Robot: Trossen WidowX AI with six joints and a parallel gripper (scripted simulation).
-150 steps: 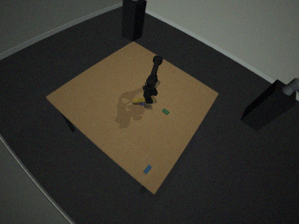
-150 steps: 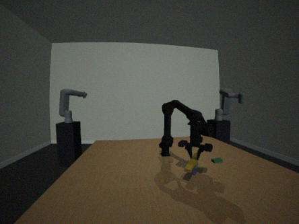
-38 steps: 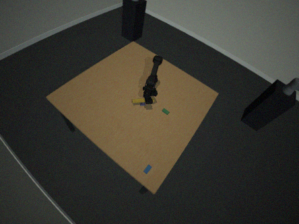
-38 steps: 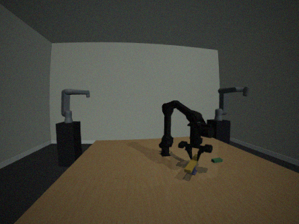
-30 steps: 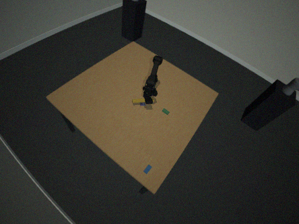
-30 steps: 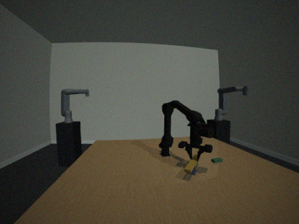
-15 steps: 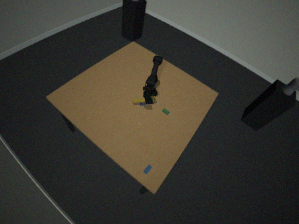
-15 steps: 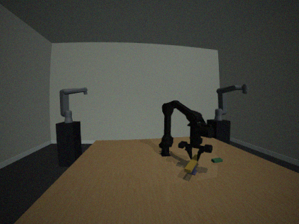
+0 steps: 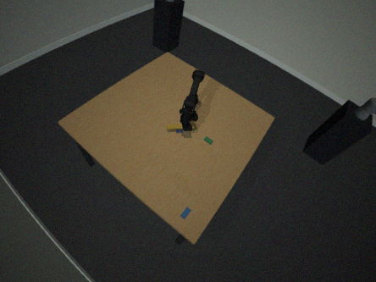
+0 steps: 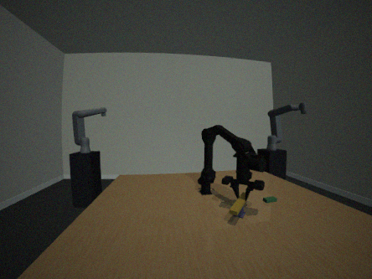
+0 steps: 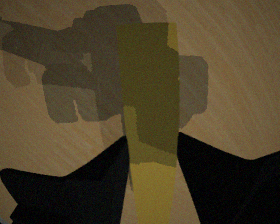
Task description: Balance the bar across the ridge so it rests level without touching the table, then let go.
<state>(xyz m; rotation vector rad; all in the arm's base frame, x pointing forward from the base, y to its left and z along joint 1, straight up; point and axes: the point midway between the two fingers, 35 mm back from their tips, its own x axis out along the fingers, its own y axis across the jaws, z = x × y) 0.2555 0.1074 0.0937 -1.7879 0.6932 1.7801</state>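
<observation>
Right now the yellow bar is 2 cm ahead of my gripper tip and 2 cm to the right of it. Round my gripper tip: green block: 6 cm behind, 20 cm to the left, 5 cm below; then blue block: 48 cm ahead, 39 cm to the left, 5 cm below.
</observation>
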